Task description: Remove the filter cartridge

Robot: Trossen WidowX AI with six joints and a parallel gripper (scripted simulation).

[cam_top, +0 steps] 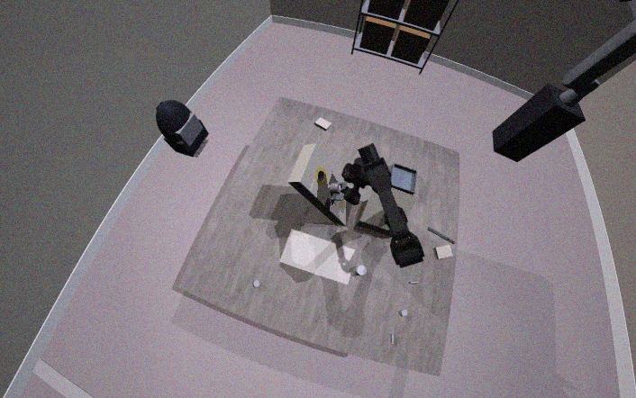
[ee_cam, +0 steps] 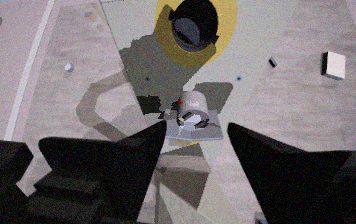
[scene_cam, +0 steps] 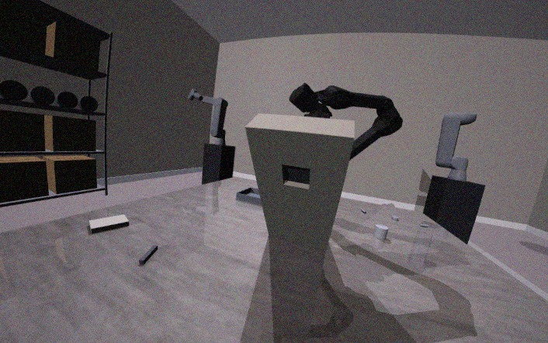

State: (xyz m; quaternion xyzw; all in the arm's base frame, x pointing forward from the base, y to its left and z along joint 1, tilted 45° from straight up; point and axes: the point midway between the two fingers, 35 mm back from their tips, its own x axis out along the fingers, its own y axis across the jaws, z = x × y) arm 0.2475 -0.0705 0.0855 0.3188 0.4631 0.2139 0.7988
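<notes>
The round filter cartridge lies 2 cm ahead of my gripper tip and 5 cm below it. From my gripper tip the other things lie so: tray 31 cm behind, 30 cm to the right, 23 cm below; service panel 6 cm ahead, 1 cm to the left, 6 cm below.
</notes>
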